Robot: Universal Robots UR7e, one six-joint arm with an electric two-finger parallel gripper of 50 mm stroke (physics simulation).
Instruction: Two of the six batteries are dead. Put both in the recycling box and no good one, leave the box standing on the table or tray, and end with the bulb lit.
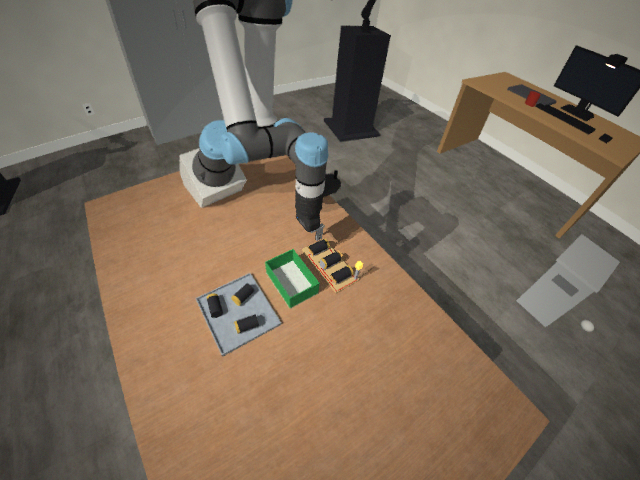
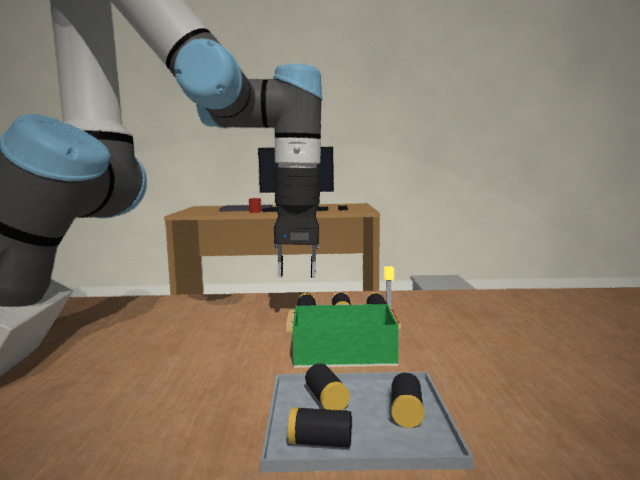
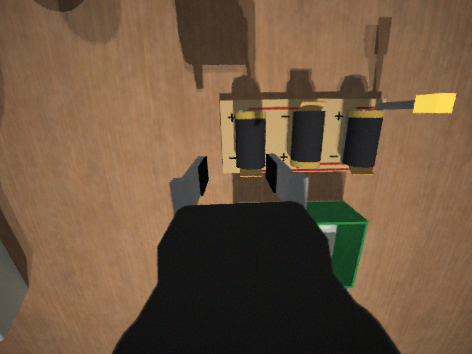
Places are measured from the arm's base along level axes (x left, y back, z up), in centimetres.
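Pixels of known places: gripper, between the fingertips: (image 1: pixel 313 232) (image 2: pixel 296 275) (image 3: pixel 236 167); arm's base, origin of its link: (image 1: pixel 213 167).
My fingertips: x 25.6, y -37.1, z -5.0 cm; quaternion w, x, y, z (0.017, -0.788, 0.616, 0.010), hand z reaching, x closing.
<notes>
For each thing: its middle in the pictures, then the offset to it from my fingertips. Level surfaces: height alone.
- tan holder, middle of its body: (image 3: pixel 312 140) (image 2: pixel 341 297) (image 1: pixel 330 256) dy -7.5, dx +3.4, dz -4.6 cm
- bulb, middle of its body: (image 3: pixel 433 103) (image 2: pixel 388 273) (image 1: pixel 359 265) dy -15.6, dx +9.0, dz -1.1 cm
- green box, middle of its body: (image 3: pixel 294 243) (image 2: pixel 343 333) (image 1: pixel 291 277) dy -10.2, dx -10.5, dz -6.2 cm
- grey tray, middle of its body: (image 2: pixel 358 413) (image 1: pixel 237 311) dy -15.0, dx -28.5, dz -8.6 cm
- wooden table, height of its surface: dz -9.2 cm
- bulb's post, middle of its body: (image 3: pixel 397 105) (image 2: pixel 388 294) dy -15.6, dx +9.0, dz -5.2 cm
My gripper (image 1: pixel 318 238) (image 2: pixel 296 276) (image 3: pixel 236 167) is open and empty, above the table near the holder's left end. The tan holder (image 1: pixel 342 285) (image 2: pixel 290 321) (image 3: pixel 274 135) bears three black batteries: left (image 1: pixel 318 246) (image 3: pixel 250 142), middle (image 1: pixel 331 259) (image 3: pixel 307 136) and right (image 1: pixel 341 274) (image 3: pixel 363 141). Their gold ends lie at the plus marks. The bulb (image 1: pixel 358 265) (image 2: pixel 388 273) (image 3: pixel 434 103) is bright yellow. The green box (image 1: pixel 279 285) (image 2: pixel 345 335) (image 3: pixel 351 255) stands upright, its visible floor empty. Three batteries (image 1: pixel 215 305) (image 1: pixel 242 293) (image 1: pixel 247 323) lie on the grey tray (image 1: pixel 227 325) (image 2: pixel 377 449).
The box stands between the tray and the holder on the wooden table (image 1: pixel 361 382). The bulb's post (image 2: pixel 388 294) rises at the holder's right end. The robot's base block (image 1: pixel 209 191) is at the table's back left. A desk (image 1: pixel 547 124) stands beyond the table.
</notes>
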